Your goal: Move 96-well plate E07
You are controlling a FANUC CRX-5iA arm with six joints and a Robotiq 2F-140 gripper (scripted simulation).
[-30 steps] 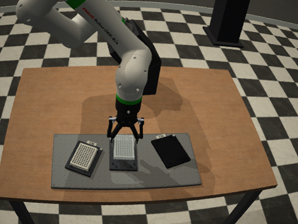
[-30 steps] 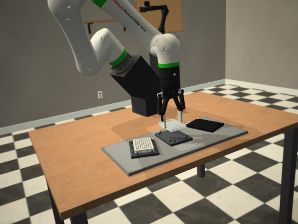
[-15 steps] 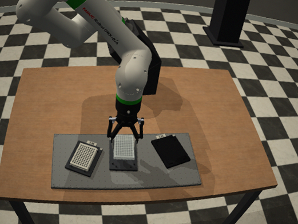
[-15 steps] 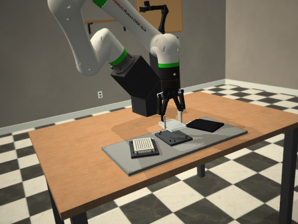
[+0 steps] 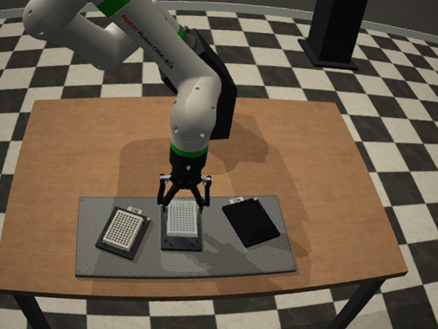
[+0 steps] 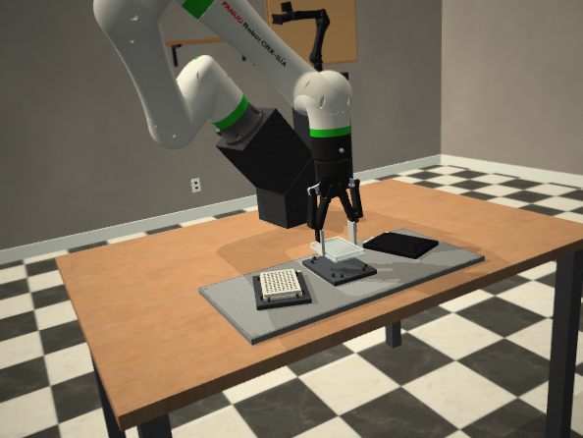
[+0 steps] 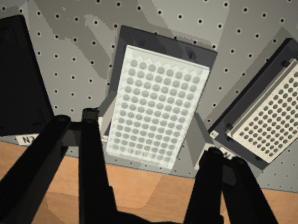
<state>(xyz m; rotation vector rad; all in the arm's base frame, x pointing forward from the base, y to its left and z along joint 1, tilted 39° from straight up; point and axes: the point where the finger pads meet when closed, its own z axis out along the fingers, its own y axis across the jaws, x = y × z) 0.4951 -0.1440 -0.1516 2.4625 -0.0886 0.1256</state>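
My hand is 70 mm above the landing nest N3. The rest, counted from my hand: N3 label: 100 mm behind, 10 mm to the left, 80 mm below; plate nest N2: 10 mm behind, 220 mm to the left, 70 mm below; plate: 20 mm below.
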